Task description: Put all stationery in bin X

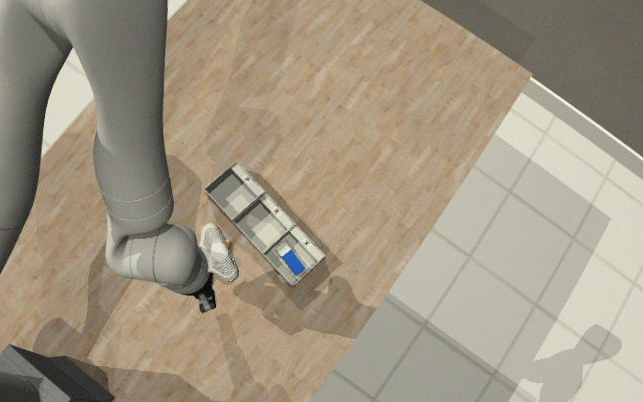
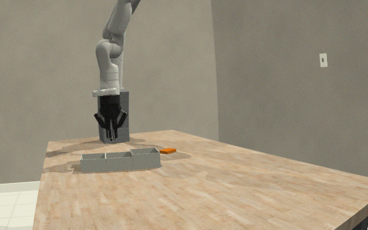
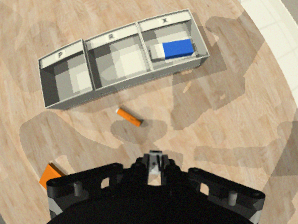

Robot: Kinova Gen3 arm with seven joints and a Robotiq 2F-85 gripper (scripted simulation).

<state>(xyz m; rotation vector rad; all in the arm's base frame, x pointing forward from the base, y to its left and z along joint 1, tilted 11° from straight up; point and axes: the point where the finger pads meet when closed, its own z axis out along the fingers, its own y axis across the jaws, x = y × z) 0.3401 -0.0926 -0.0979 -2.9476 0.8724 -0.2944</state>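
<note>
Now: hand 12 cm short of the blue flat thing, 9 cm to the left of it and 7 cm above it. From my hand the other things lie so: orange stick: 7 cm ahead, 1 cm to the left, 8 cm below; flat orange block: 4 cm ahead, 20 cm to the left, 8 cm below; black ring-like part: 1 cm ahead, 15 cm to the left, 8 cm below.
</note>
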